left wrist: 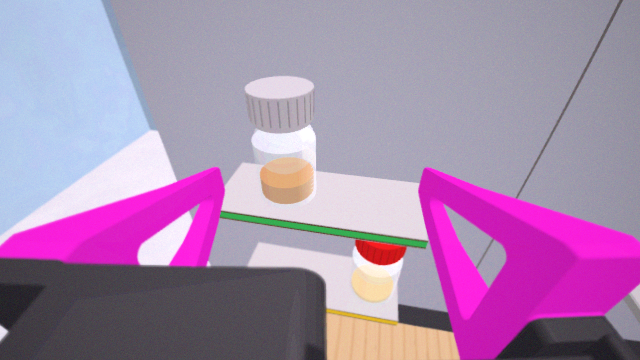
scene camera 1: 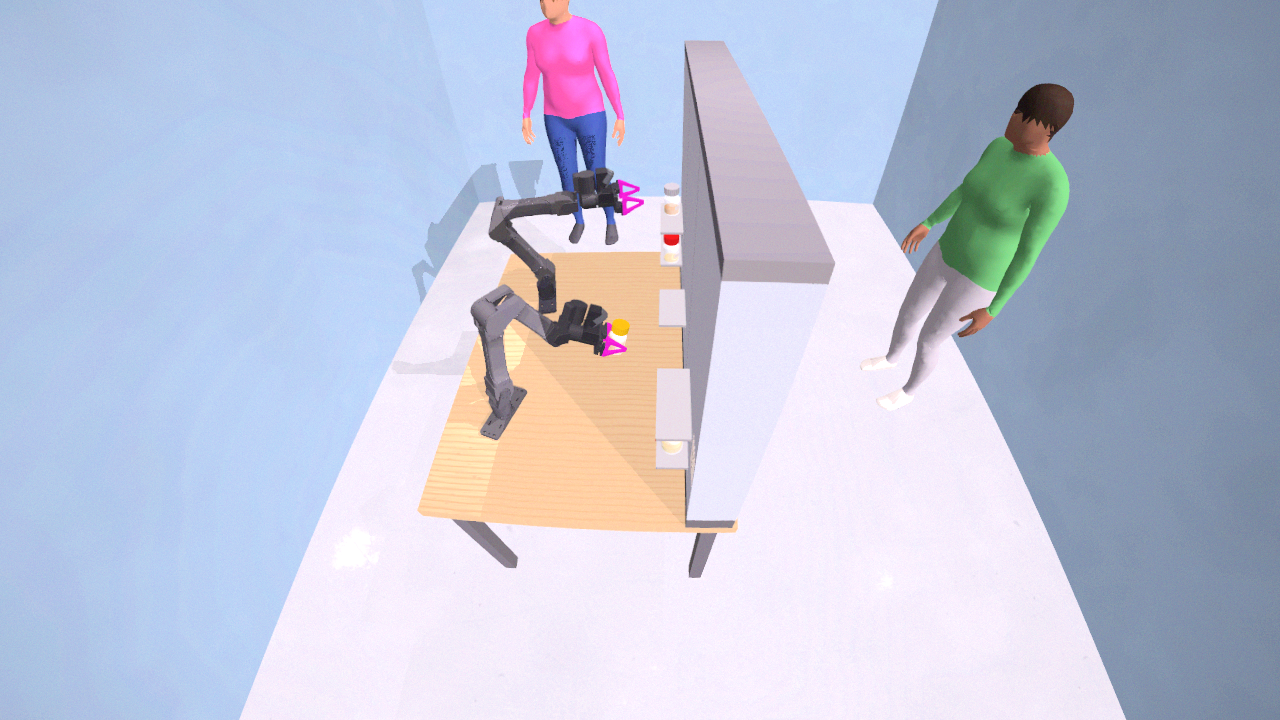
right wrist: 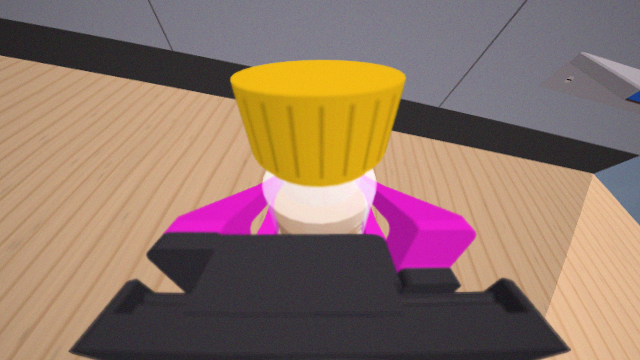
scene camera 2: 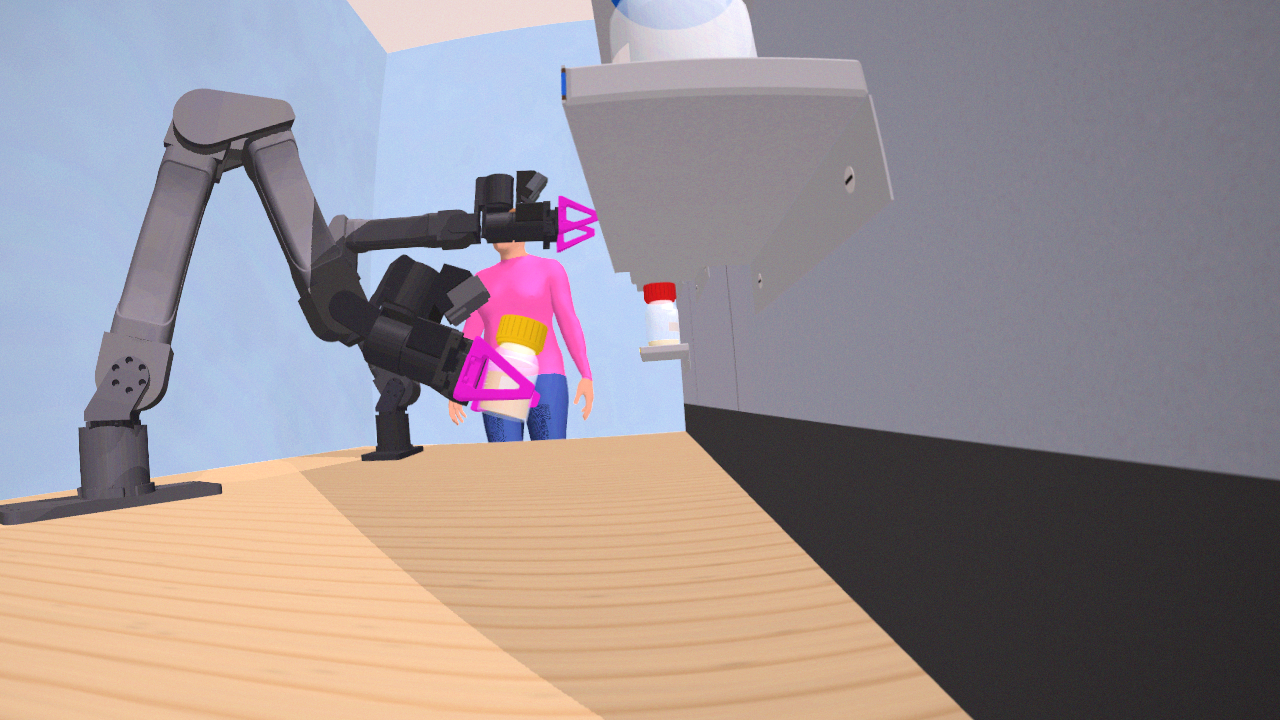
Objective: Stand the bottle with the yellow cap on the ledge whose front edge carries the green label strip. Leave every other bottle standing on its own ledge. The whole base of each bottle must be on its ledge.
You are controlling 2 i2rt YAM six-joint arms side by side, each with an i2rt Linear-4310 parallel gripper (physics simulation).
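Places are measured from the left arm's base along level axes (x ahead, y left, z up), in millimetres.
Pixels of known places: left gripper, fingertip midpoint: [left wrist: 321,179] [scene camera 1: 641,195] [scene camera 2: 597,224]; right gripper, fingertip midpoint: [scene camera 1: 626,344] [scene camera 2: 536,397]; left arm's base, origin of the base link: [scene camera 1: 547,296] [scene camera 2: 395,455]; right arm's base, origin of the base link: [scene camera 1: 504,412] [scene camera 2: 118,504].
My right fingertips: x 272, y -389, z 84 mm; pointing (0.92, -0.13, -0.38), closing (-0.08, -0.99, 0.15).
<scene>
For each thing: its top centre in the pictures, then the offset to it from my right fingertips. "spot": a spot on its surface instead. Level surfaces: height alone.
- yellow-capped bottle, middle of its top: [right wrist: 355,70] [scene camera 2: 510,315] [scene camera 1: 616,324] dx -23, dy +7, dz +90 mm
- ledge with the green label strip, middle of its top: [left wrist: 319,194] [scene camera 1: 671,216] dx +226, dy +391, dz +215 mm
- grey-capped bottle, middle of its top: [left wrist: 279,86] [scene camera 1: 671,186] dx +232, dy +422, dz +320 mm
- red-capped bottle, middle of its top: [left wrist: 383,228] [scene camera 2: 659,285] [scene camera 1: 671,235] dx +213, dy +325, dz +180 mm
- blue-strip ledge, middle of its top: [scene camera 2: 693,188] [scene camera 1: 672,432] dx +73, dy -395, dz +75 mm
- large bottle, surface spot: [scene camera 2: 684,35] spot: dx +58, dy -457, dz +109 mm
- tall panel, its level: dz +766 mm
The yellow-capped bottle [scene camera 1: 618,332] [scene camera 2: 516,358] [right wrist: 318,125] is held in the air over the table, tilted a little in scene camera 2. My right gripper [scene camera 1: 615,342] [scene camera 2: 514,398] is shut on its body. My left gripper [scene camera 1: 637,197] [scene camera 2: 595,224] [left wrist: 321,179] is open and empty, in front of the ledge with the green label strip [left wrist: 370,210]. A grey-capped bottle [scene camera 1: 671,199] [left wrist: 282,145] stands on the left part of that ledge in the left wrist view; its right part is bare.
A red-capped bottle [scene camera 1: 671,248] [scene camera 2: 661,313] [left wrist: 377,270] stands on the yellow-strip ledge [left wrist: 300,272] below. A blue-strip ledge [scene camera 2: 716,80] carries a large bottle [scene camera 2: 684,35]. Another ledge [scene camera 1: 672,307] juts from the tall panel [scene camera 1: 760,152].
</scene>
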